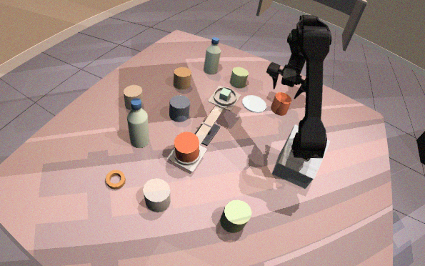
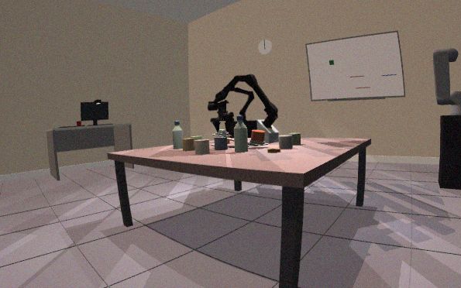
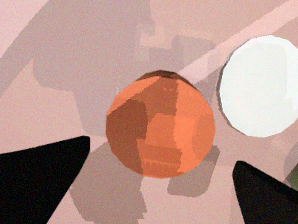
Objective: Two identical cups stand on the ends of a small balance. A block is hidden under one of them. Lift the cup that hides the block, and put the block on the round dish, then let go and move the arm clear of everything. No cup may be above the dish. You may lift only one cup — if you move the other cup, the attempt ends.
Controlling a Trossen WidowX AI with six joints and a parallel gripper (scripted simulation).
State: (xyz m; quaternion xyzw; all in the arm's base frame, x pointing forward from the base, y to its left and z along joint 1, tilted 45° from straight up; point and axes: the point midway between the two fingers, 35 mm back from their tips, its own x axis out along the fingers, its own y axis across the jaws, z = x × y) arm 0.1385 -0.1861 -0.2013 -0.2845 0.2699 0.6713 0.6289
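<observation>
Right now the pale green block is 18 cm to the left of my gripper tip, 18 cm ahead of it and 1 cm above it. From my gripper tip the other things lie so: white round dish: 9 cm ahead, 8 cm below, 5 cm to the left; then blue cup: 28 cm ahead, 27 cm to the left, 4 cm below; then small balance: 30 cm to the left, 18 cm ahead, 6 cm below.
</observation>
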